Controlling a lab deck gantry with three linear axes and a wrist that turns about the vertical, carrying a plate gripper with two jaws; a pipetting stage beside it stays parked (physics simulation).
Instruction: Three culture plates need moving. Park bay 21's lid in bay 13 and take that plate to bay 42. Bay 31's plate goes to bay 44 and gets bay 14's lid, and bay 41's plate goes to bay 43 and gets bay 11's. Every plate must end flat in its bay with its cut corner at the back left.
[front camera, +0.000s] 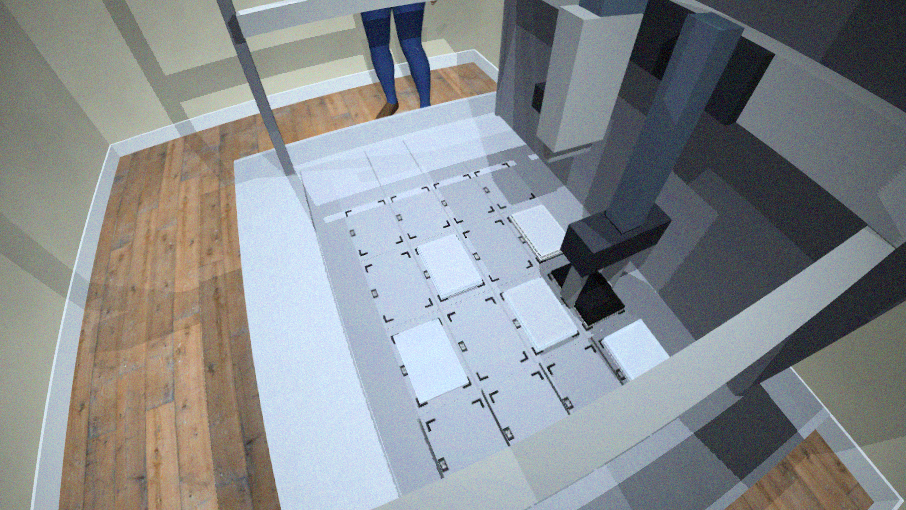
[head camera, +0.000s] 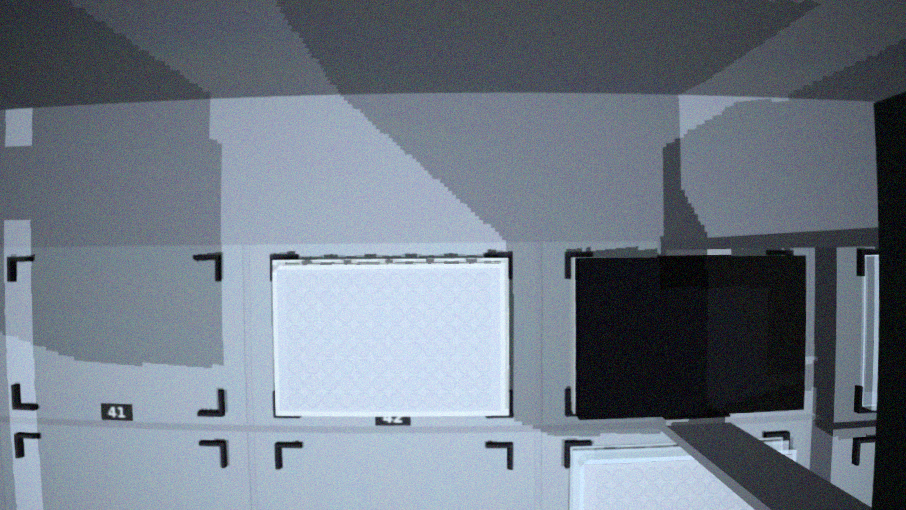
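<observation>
A black plate lies flat in bay 43. My gripper is lowered over it. One jaw reaches down to the plate's front edge; the far jaw is hidden, so I cannot tell whether they are open or shut. A white plate lies flat in bay 42, and its cut corner seems to be at the back left. A whitish plate is in bay 44; whether it wears a lid is unclear. A pale flat lid lies in bay 13.
A pale plate lies in bay 22. Another pale plate lies in bay 33, close in front of the lowered jaw. The pipetting stage hangs behind the gripper. A frame beam crosses the front right.
</observation>
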